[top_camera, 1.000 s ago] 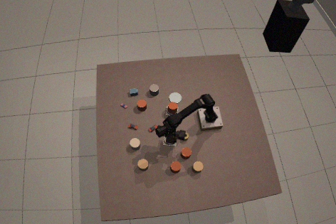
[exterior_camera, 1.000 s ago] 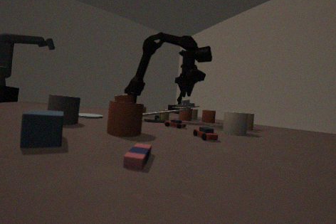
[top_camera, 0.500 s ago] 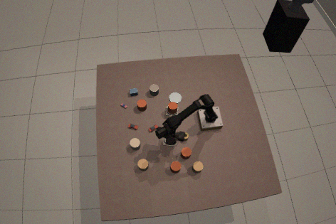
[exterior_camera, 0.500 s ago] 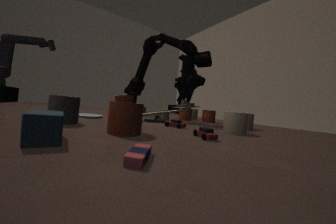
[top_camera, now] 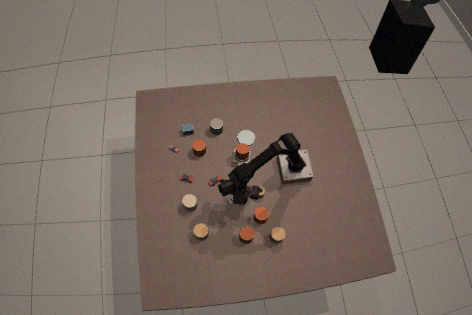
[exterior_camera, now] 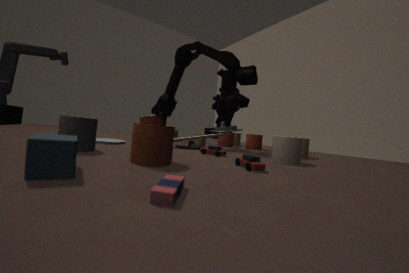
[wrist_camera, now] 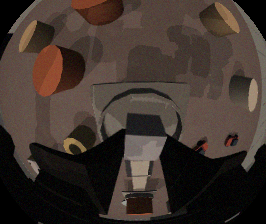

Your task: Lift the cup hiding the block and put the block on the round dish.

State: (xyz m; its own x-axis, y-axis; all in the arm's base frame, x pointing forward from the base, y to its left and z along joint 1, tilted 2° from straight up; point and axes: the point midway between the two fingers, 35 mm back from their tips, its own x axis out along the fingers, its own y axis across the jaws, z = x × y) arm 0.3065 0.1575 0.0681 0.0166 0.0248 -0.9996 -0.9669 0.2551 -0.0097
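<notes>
The round dish is 380 mm to the right of my gripper tip, 80 mm below it and 70 mm behind it. Also, from my gripper tip: balance beam 120 mm to the right, 40 mm below, 10 mm behind; then yellow block 110 mm behind, 60 mm below, 40 mm to the right.
</notes>
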